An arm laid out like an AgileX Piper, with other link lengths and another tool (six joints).
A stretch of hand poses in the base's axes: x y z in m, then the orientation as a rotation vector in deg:
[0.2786 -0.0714 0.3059 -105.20 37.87 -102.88]
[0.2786 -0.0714 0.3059 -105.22 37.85 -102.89]
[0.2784 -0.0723 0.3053 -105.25 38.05 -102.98]
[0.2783 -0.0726 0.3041 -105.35 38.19 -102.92]
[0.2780 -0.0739 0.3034 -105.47 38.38 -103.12]
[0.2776 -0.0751 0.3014 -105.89 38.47 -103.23]
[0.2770 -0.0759 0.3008 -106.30 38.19 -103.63]
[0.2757 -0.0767 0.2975 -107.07 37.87 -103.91]
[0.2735 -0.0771 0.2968 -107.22 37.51 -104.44]
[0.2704 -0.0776 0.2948 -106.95 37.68 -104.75]
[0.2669 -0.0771 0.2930 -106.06 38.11 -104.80]
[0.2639 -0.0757 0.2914 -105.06 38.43 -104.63]
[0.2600 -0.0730 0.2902 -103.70 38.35 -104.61]
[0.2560 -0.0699 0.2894 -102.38 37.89 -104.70]
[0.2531 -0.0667 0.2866 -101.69 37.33 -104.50]
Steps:
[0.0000 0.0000 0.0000 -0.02 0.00 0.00]
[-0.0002 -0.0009 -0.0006 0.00 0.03 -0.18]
[-0.0001 -0.0003 -0.0012 0.02 0.12 -0.08]
[-0.0003 -0.0013 -0.0007 -0.12 0.05 -0.26]
[-0.0004 -0.0012 -0.0020 -0.27 0.24 -0.21]
[-0.0006 -0.0008 -0.0006 -0.55 0.05 -0.13]
[-0.0013 -0.0008 -0.0033 -0.70 0.31 -0.12]
[-0.0022 -0.0004 -0.0007 -0.51 -0.17 -0.10]
[-0.0031 -0.0005 -0.0020 0.03 -0.24 -0.22]
[-0.0035 0.0005 -0.0018 0.62 -0.48 -0.10]
[-0.0030 0.0014 -0.0016 0.77 -0.50 0.11]
[-0.0039 0.0027 -0.0012 0.74 -0.86 0.35]
[-0.0040 0.0031 -0.0008 0.52 -0.97 0.51]
[-0.0029 0.0032 -0.0028 0.30 -0.50 0.60]

